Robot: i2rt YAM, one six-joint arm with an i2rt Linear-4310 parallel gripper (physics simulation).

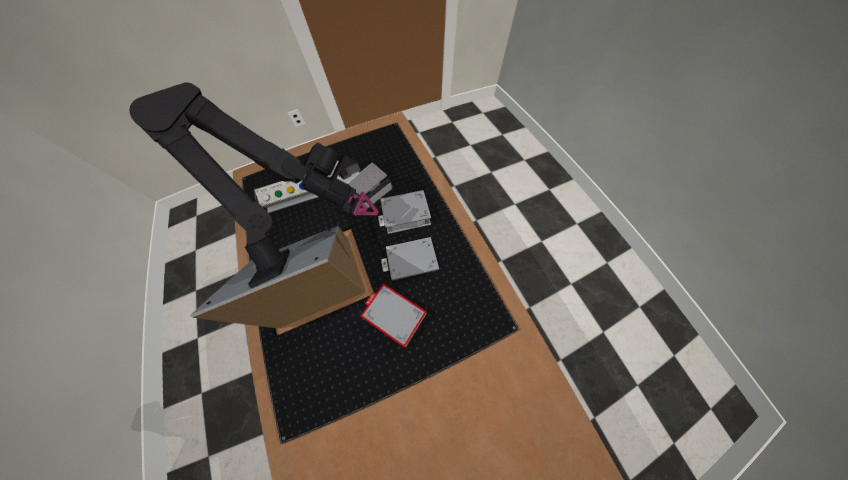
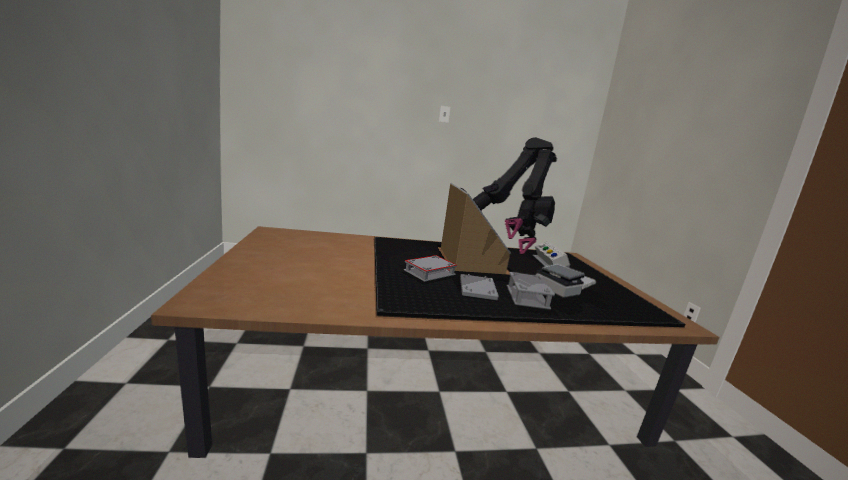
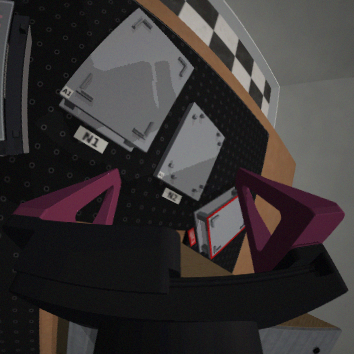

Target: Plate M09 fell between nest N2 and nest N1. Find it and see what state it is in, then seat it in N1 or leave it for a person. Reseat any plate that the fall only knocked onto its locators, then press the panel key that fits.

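Places are measured from the arm's base along level axes (x ahead, y left, z up), in centimetres.
Pixels of known places: gripper, fingertip midpoint: (image 1: 371,211) (image 2: 516,246) (image 3: 177,174); arm's base, link origin: (image 1: 273,266) (image 2: 473,207).
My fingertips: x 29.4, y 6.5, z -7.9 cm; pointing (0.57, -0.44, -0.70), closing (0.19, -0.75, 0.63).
For each thing: its top centre in the pictures, then the offset to it from my fingertips. "spot": a spot on its surface instead. Level surfaces: height alone.
- Nest N1, top centre: (image 3: 143,72) (image 1: 405,206) (image 2: 531,280) dx +11.7, dy +1.3, dz -8.7 cm
- Nest N2, top centre: (image 3: 200,153) (image 1: 411,256) (image 2: 478,281) dx +4.8, dy -15.0, dz -12.3 cm
- N2 label, surface spot: (image 3: 171,195) spot: dx -4.3, dy -11.8, dz -14.7 cm
- key panel, top centre: (image 1: 281,184) (image 2: 553,246) dx -24.8, dy +35.0, dz -6.5 cm
- grey device, surface spot: (image 3: 24,85) spot: dx +6.4, dy +13.7, dz -12.3 cm
- black mat, surface height: dz -14.9 cm
Nest N1 (image 1: 405,205) (image 2: 522,297) (image 3: 127,77) is a raised grey platform with L-shaped corner locators; its N1 label (image 3: 91,139) faces my side. Nest N2 (image 1: 412,258) (image 2: 479,286) (image 3: 192,150) is lower, with paired pins at its corners and an N2 label (image 3: 171,195). I see no separate plate on either, nor in the dark gap between them; M09 cannot be made out. The key panel (image 1: 282,201) (image 2: 560,260) has white, green, yellow and blue keys. My gripper (image 1: 364,205) (image 2: 517,245) (image 3: 177,174) is open and empty, above the mat on the panel side of N1.
A red-edged grey stand (image 1: 393,315) (image 2: 430,263) (image 3: 227,225) is beyond N2. A grey device (image 1: 371,180) (image 2: 565,287) (image 3: 24,85) stands close to N1 on the other side. The wedge-shaped arm base (image 1: 297,291) (image 2: 479,252) rises beside the black mat (image 1: 333,380) (image 2: 416,303).
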